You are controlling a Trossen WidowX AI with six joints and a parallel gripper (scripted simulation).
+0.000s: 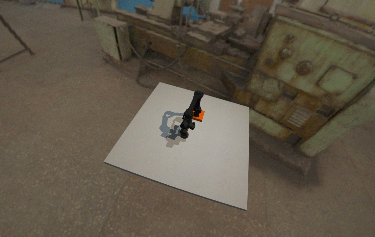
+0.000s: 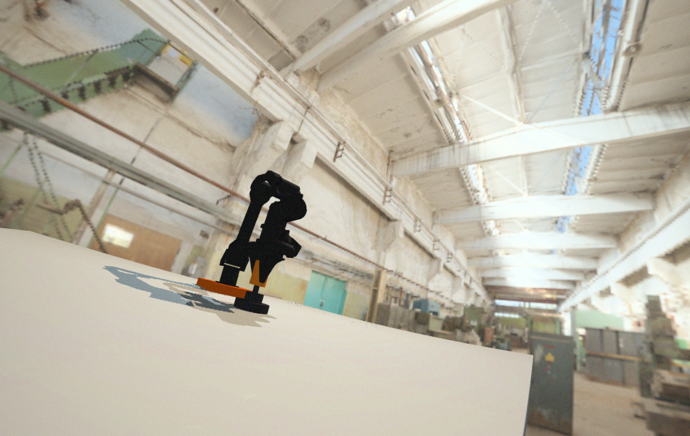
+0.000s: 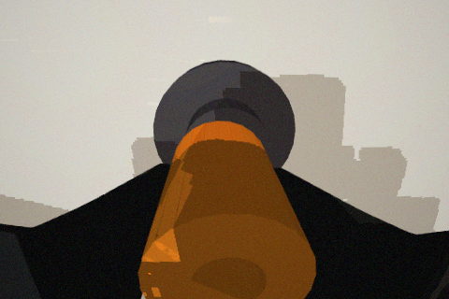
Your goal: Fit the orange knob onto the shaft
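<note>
My gripper tip is 2 cm below the orange knob. From my gripper tip the other things lie so: dark round pedestal 4 cm below.
</note>
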